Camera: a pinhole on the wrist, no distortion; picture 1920 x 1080 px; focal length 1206.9 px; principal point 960.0 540.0 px. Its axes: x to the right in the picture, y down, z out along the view. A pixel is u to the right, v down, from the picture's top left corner.
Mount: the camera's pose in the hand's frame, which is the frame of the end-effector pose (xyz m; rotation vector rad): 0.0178 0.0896 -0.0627 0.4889 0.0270 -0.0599
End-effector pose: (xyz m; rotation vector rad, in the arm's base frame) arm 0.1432 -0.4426 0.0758 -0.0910 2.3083 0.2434
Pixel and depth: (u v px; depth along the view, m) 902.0 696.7 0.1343
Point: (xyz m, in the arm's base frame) 0.1738 -0.3881 0.0290
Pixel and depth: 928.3 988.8 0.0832
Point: 0.1377 -0.3610 0.0568
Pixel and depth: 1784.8 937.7 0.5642
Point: 0.2254 -0.3655 -0.5741
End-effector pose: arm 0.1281 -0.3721 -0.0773 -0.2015 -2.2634 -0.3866
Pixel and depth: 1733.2 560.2 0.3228
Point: -0.1925 -0.3581 -0.0544
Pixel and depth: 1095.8 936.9 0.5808
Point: -0.3220 -0.2051 -0.3388
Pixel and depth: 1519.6 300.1 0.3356
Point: -0.1596 -0.4291 -0.0976
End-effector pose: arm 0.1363 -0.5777 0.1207 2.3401 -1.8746 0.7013
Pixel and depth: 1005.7 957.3 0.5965
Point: 0.3276 -0.8115 -0.3541
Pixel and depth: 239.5 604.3 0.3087
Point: 0.2101 -0.4955 -0.1351
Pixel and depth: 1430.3 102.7 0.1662
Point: 0.2074 -0.6566 0.1144
